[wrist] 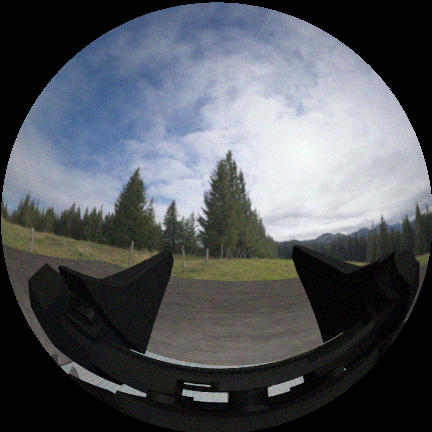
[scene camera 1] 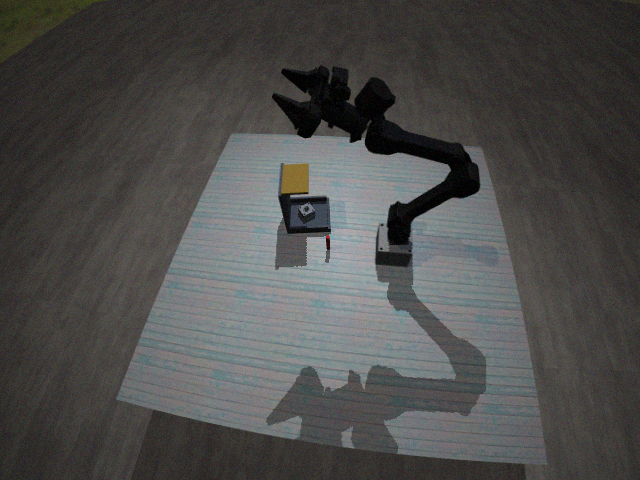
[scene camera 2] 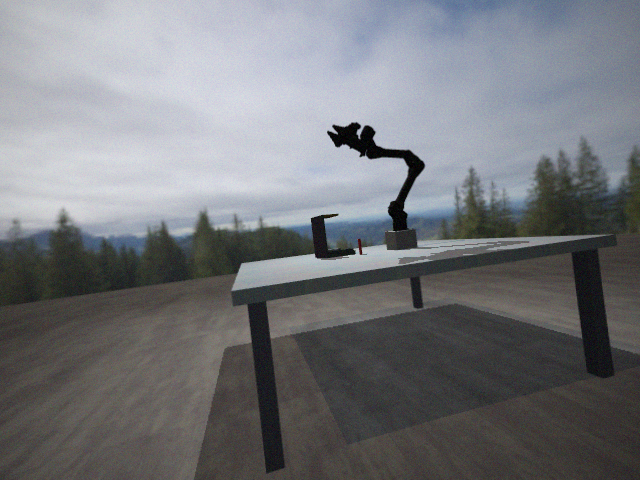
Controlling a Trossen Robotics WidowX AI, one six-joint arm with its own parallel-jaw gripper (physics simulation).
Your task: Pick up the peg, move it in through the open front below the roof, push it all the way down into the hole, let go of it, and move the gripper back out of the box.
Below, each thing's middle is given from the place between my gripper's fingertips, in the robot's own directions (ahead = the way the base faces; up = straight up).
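Relative to the yellow roof (scene camera 1: 295,181), my hand is 14 cm to the left of it, 2 cm short of it and 42 cm above it. Box (scene camera 1: 320,222): well below my hand, a good way to the right of it and a shade behind it.
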